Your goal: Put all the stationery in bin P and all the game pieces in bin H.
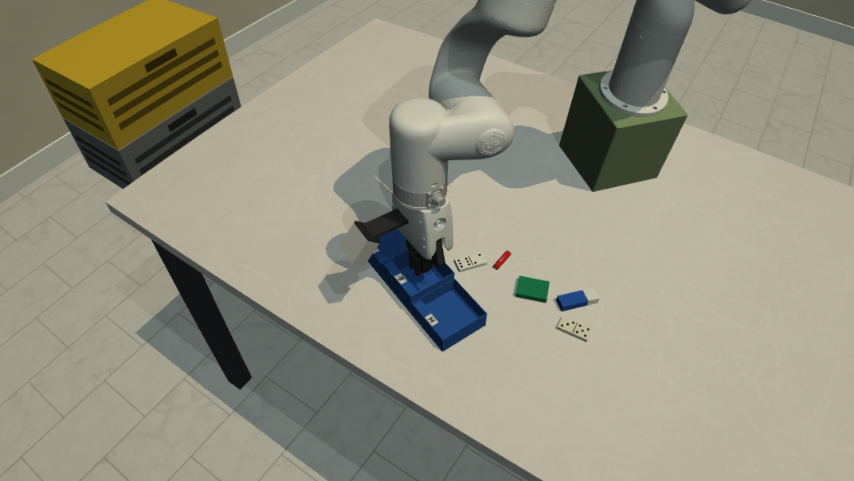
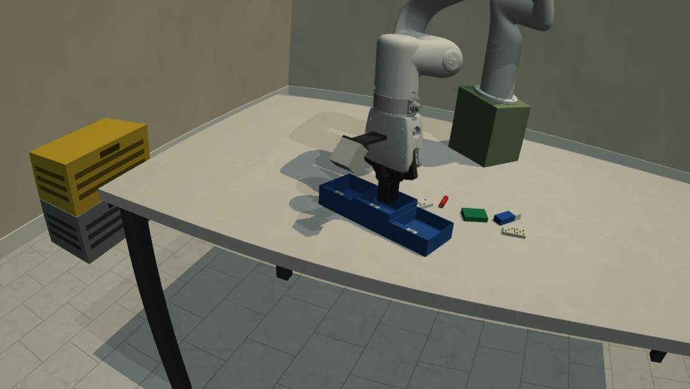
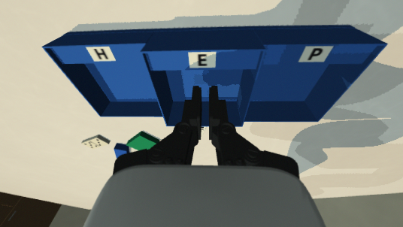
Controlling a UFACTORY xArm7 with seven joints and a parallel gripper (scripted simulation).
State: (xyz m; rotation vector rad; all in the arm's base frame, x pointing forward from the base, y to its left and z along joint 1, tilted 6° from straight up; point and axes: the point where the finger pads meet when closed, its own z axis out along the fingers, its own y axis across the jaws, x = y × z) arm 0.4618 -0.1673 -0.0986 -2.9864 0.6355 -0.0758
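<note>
My gripper is now 4 cm above the blue three-part bin and 1 cm short of it. Round my hand: blue-and-white eraser: 24 cm to the left, 10 cm behind, 5 cm below; then red cylinder: 11 cm behind, 9 cm to the left, 5 cm below; then green block: 17 cm to the left, 8 cm behind, 5 cm below.
</note>
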